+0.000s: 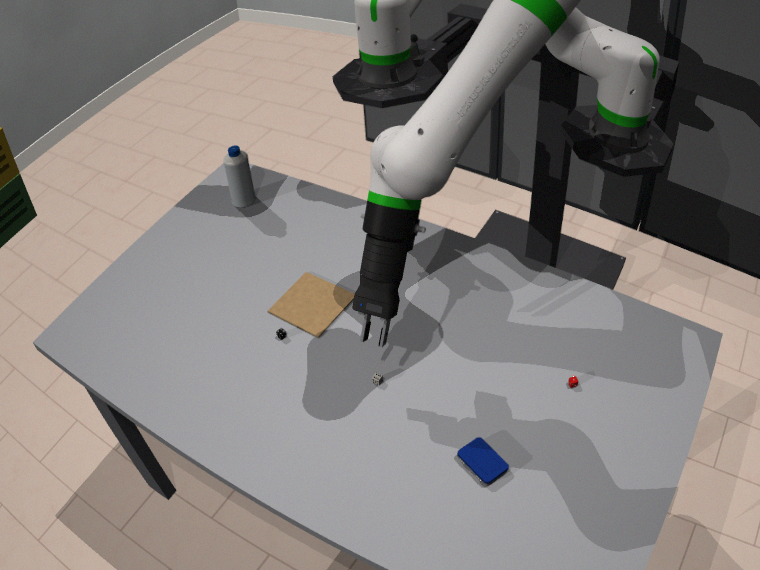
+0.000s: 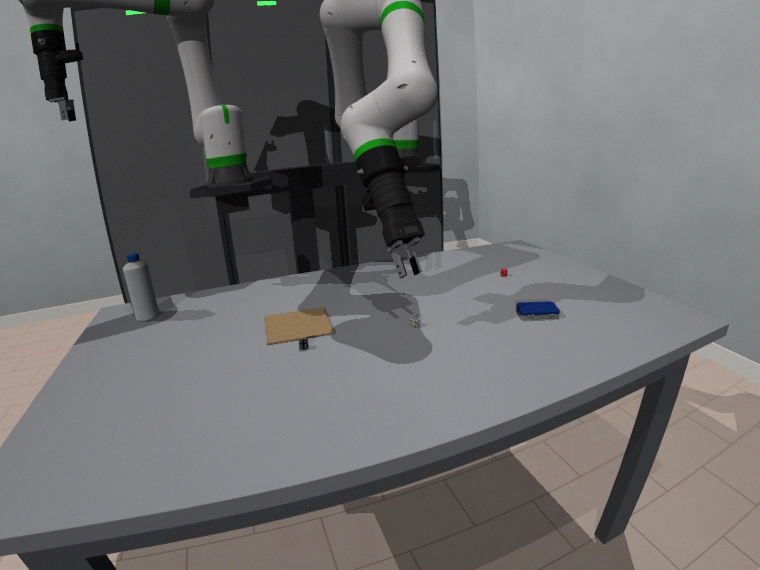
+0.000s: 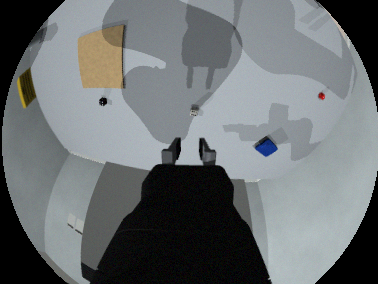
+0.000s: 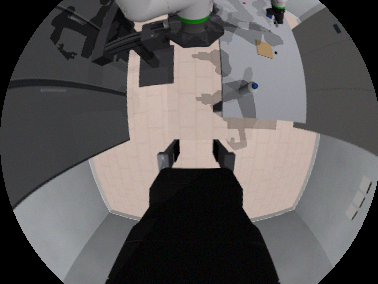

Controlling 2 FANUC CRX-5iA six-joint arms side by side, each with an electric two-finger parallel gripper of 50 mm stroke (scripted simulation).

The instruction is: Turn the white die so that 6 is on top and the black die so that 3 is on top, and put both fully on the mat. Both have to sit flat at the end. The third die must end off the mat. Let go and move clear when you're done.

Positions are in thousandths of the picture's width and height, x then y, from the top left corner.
Scene:
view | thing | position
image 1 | left gripper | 491,601
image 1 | tan mat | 411,534
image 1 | blue-topped box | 628,801
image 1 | grey bottle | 311,287
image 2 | left gripper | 540,483
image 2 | right gripper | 91,211
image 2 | tan mat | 385,573
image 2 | grey bottle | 180,476
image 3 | left gripper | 501,509
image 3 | tan mat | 266,188
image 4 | right gripper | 520,516

